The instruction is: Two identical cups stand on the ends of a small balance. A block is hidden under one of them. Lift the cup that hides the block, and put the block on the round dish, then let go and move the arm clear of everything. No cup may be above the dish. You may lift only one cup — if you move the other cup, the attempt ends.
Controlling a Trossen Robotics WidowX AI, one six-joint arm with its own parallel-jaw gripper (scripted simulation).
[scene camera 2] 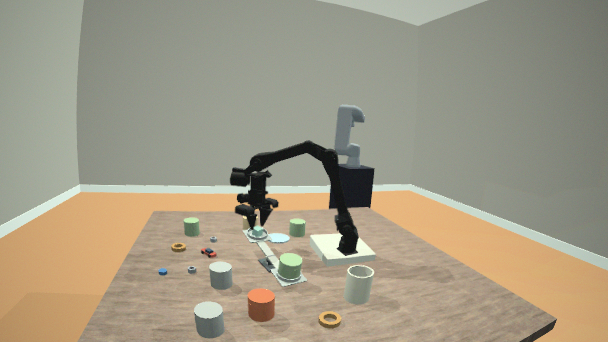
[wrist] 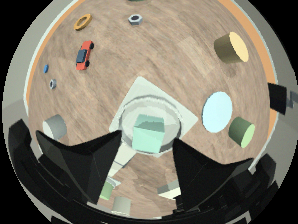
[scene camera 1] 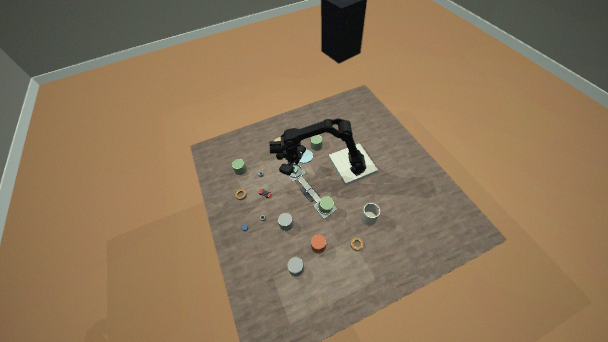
Labels:
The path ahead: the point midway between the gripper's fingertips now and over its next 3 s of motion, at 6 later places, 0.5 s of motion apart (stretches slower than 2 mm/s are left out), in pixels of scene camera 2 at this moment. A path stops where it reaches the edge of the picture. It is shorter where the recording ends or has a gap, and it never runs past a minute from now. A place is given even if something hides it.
My gripper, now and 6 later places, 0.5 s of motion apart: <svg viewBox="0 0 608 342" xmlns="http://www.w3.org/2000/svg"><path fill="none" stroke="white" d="M257 227L257 232L257 229L256 215L259 212L269 218L277 223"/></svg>

